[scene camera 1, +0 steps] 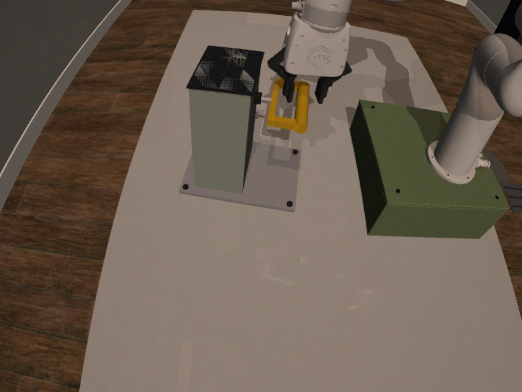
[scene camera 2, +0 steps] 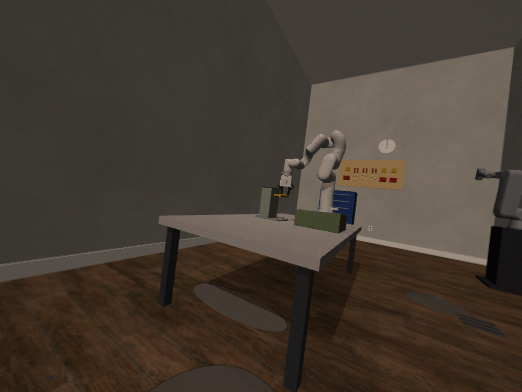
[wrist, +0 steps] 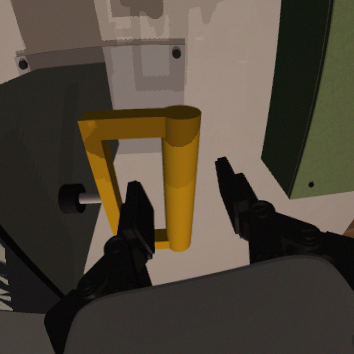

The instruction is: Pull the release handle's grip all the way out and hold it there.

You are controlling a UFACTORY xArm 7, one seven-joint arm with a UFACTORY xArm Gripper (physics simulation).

Observation:
The pictures show: my gripper and a grey base plate.

